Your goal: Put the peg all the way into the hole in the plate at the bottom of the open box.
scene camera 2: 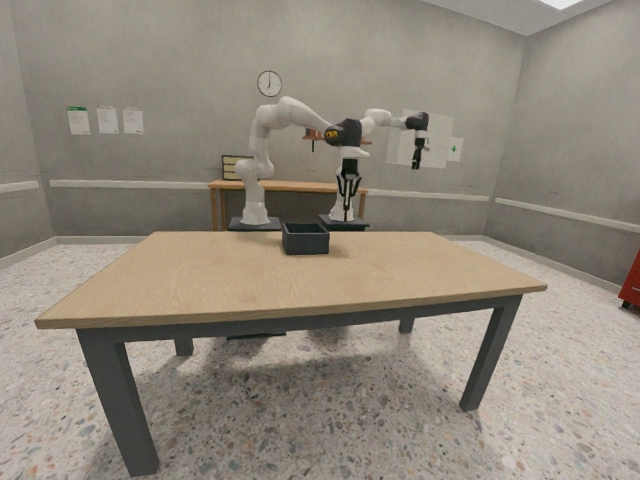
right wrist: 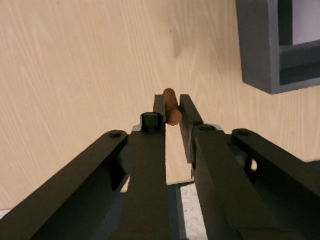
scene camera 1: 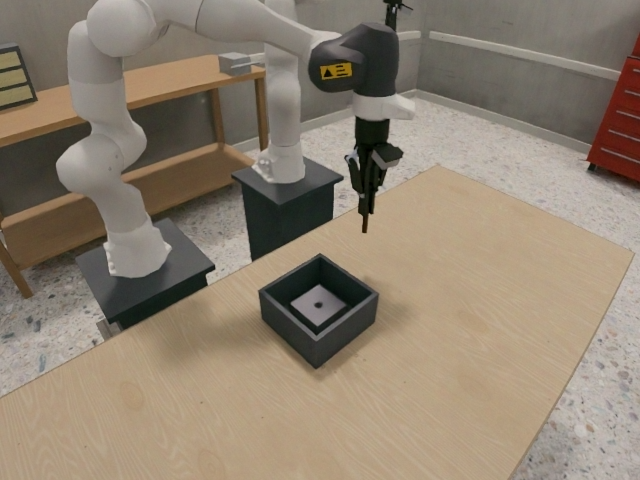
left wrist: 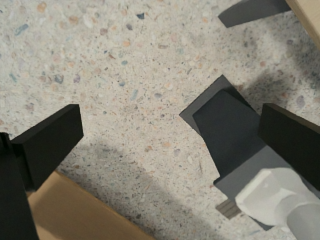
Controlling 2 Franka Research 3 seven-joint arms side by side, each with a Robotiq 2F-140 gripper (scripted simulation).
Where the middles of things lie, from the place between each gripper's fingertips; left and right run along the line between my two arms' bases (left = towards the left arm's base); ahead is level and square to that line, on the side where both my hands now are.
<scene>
My right hand [scene camera 1: 365, 213] is 2 cm short of the grey plate [scene camera 1: 317, 309], 23 cm to the left of it and 16 cm above it. Round my right hand: dark grey box [scene camera 1: 274, 298]: 2 cm ahead, 23 cm to the right, 18 cm below.
My left hand is 43 cm short of the grey plate, 105 cm to the left of it and 37 cm above it. The rest, counted from my left hand: dark grey box: 43 cm ahead, 105 cm to the right, 39 cm below.
</scene>
